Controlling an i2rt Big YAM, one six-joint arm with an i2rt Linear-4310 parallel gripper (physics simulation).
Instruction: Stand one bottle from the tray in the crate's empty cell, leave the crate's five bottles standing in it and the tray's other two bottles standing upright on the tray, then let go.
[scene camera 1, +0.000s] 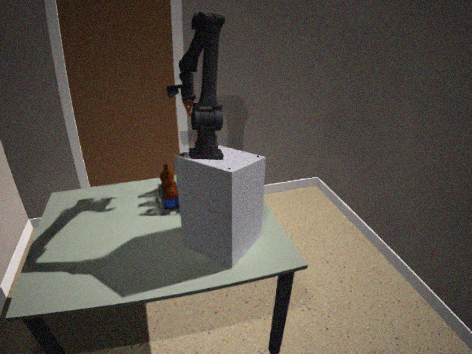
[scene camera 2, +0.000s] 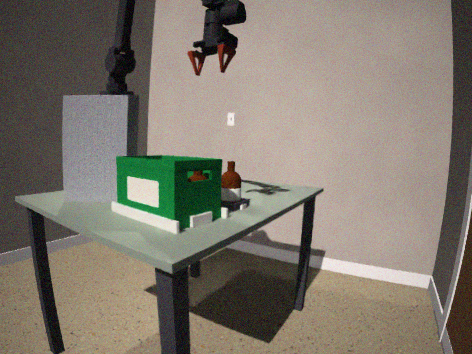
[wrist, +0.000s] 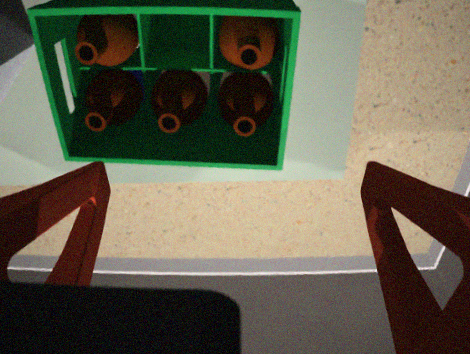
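Seen in the pictures: gripper, fingertip midpoint: (scene camera 1: 189, 113) (scene camera 2: 209, 74) (wrist: 235, 175); arm's base, link origin: (scene camera 1: 205, 155) (scene camera 2: 116, 95).
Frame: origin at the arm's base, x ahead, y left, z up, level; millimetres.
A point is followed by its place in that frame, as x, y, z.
Note:
The green crate (scene camera 2: 165, 167) @[519, -150, -261] (wrist: 175, 164) @[422, -148, -243] stands upright on the table. In the wrist view, five brown bottles stand in it, and its empty cell (wrist: 176, 37) @[399, -41, -410] is the middle one of the upper row, between two bottles. Upright brown bottles (scene camera 1: 170, 191) (scene camera 2: 231, 179) stand on the dark tray (scene camera 2: 236, 204) @[533, 139, -396] beside the crate. They overlap in both scene views, so their number is unclear. My gripper (scene camera 2: 210, 73) @[498, 27, 12] (wrist: 235, 175) @[498, 27, 12] is open and empty, high above the crate. In the wrist view its fingertips lie below the crate's lower rim.
The arm's grey pedestal (scene camera 1: 207, 205) @[-99, 12, -151] (scene camera 2: 95, 145) @[97, -137, -211] stands on the table (scene camera 1: 65, 295) @[-228, 596, -418] (scene camera 2: 145, 250) @[606, -278, -418] beside the crate and hides much of the tray area in scene camera 1. Low white strips (scene camera 2: 145, 217) @[446, -162, -401] lie along the crate's foot. The crate's walls and dividers rise around the bottles.

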